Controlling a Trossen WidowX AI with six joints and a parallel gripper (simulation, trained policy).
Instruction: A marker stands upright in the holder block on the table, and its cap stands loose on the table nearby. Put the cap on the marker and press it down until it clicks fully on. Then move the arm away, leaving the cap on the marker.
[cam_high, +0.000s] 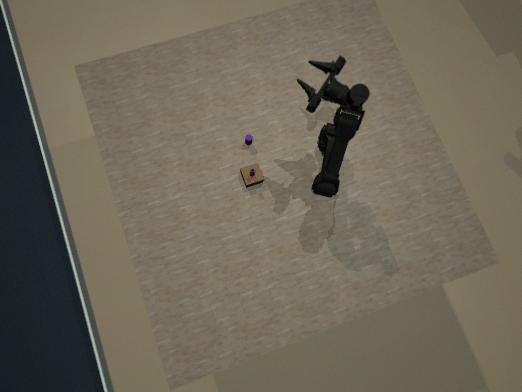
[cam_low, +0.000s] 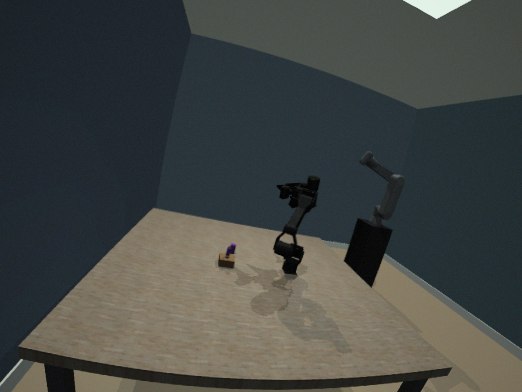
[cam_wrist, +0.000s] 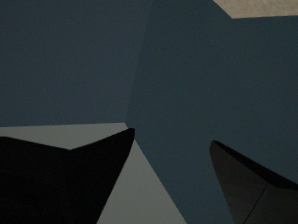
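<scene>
Right now my gripper tip is 180 mm short of the purple cap, 30 mm to the right of it and 380 mm above it. The rest, counted from my gripper tip: tan holder block: 220 mm ahead, 170 mm to the left, 390 mm below.
</scene>
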